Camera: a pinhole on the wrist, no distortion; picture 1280 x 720 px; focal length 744.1 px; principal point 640.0 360.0 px. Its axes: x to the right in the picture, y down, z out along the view. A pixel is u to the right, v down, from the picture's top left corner.
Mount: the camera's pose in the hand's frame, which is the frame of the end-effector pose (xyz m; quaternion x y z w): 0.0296 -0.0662 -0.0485 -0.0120 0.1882 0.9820 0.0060
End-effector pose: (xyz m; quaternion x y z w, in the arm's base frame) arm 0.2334 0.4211 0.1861 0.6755 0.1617 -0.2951 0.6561
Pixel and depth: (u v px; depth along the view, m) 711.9 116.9 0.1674
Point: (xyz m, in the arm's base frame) 0.2539 0.3304 0.2194
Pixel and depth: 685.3 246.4 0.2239
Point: 0.2445 0.2711 0.2224
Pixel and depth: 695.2 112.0 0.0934
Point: 0.2432 0.3917 0.1720
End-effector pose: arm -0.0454 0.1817 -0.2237 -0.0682 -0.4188 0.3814 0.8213
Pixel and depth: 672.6 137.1 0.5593
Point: -0.5179 0.3016 -0.0928
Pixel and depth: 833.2 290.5 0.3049
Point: -0.2716 0.1491 -0.1486
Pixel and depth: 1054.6 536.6 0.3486
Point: -0.3229 -0.0081 -0.1359
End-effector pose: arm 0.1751 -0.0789 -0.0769 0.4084 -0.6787 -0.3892 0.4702
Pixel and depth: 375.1 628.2 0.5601
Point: -0.3911 -0.2135 -0.1929
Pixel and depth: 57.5 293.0 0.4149
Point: -0.2420 -0.3061 0.0586
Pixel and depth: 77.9 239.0 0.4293
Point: -0.2499 -0.2928 0.0905
